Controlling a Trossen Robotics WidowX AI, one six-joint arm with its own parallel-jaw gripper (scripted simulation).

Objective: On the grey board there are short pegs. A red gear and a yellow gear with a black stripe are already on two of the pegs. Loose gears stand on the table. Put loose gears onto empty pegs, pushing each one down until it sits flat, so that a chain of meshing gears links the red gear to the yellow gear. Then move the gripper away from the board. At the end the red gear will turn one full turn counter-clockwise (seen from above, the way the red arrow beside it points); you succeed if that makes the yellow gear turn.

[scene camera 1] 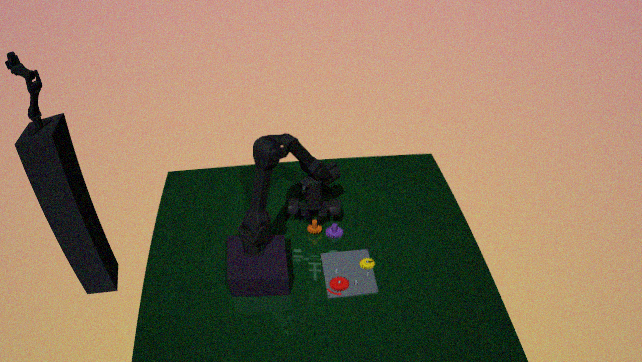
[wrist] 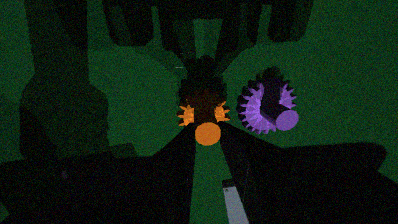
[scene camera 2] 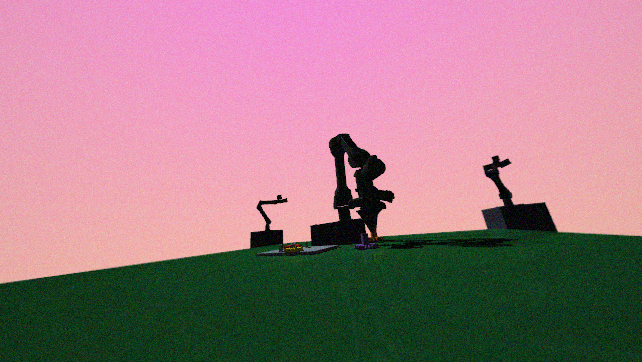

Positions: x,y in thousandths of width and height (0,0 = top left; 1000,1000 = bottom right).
Labels:
my gripper: scene camera 1 490,617; wrist 519,565; scene camera 2 582,640

